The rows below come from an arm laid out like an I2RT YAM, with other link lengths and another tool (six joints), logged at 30 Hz.
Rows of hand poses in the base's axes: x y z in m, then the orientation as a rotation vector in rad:
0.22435 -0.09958 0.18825 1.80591 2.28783 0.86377
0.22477 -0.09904 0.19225 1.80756 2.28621 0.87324
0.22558 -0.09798 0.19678 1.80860 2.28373 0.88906
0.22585 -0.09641 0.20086 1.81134 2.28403 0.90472
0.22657 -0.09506 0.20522 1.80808 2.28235 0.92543
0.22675 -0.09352 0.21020 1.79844 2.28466 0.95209
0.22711 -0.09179 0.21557 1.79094 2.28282 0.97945
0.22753 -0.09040 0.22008 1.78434 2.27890 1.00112
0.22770 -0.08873 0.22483 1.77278 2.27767 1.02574
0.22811 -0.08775 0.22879 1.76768 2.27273 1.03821
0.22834 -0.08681 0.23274 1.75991 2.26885 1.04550
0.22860 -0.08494 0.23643 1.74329 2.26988 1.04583
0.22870 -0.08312 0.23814 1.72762 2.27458 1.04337
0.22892 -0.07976 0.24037 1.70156 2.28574 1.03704
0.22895 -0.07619 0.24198 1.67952 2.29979 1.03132
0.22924 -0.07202 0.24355 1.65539 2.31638 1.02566
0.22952 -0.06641 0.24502 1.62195 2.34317 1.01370
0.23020 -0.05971 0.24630 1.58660 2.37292 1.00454
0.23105 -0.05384 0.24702 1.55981 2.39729 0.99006
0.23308 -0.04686 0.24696 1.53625 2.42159 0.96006
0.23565 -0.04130 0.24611 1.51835 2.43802 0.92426
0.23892 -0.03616 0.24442 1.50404 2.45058 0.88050
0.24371 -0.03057 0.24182 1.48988 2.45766 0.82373
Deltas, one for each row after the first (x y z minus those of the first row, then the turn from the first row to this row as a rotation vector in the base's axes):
0.00042 0.00054 0.00400 0.00645 -0.00164 -0.00045
0.00123 0.00160 0.00853 0.01665 -0.00526 -0.00049
0.00150 0.00317 0.01261 0.02808 -0.00610 0.00058
0.00222 0.00452 0.01697 0.04017 -0.01259 0.00305
0.00240 0.00606 0.02195 0.05491 -0.02153 0.01073
0.00276 0.00779 0.02732 0.07003 -0.03146 0.01538
0.00318 0.00918 0.03183 0.08131 -0.04103 0.01789
0.00335 0.01085 0.03658 0.09353 -0.05237 0.02404
0.00376 0.01183 0.04054 0.09908 -0.06013 0.02440
0.00399 0.01277 0.04449 0.10046 -0.06820 0.02564
0.00425 0.01464 0.04818 0.09515 -0.07790 0.03192
0.00435 0.01646 0.04989 0.08910 -0.08444 0.03975
0.00457 0.01982 0.05212 0.07835 -0.09287 0.05458
0.00460 0.02339 0.05373 0.07017 -0.09702 0.06989
0.00489 0.02756 0.05530 0.06203 -0.10072 0.08753
0.00517 0.03317 0.05677 0.04912 -0.10256 0.11389
0.00585 0.03987 0.05805 0.03859 -0.10358 0.14316
0.00670 0.04574 0.05877 0.02623 -0.10175 0.16568
0.00873 0.05272 0.05871 0.00463 -0.09540 0.18543
0.01130 0.05828 0.05786 -0.02090 -0.08943 0.19811
0.01457 0.06342 0.05617 -0.05146 -0.08203 0.20662
0.01936 0.06901 0.05357 -0.09201 -0.07496 0.21101

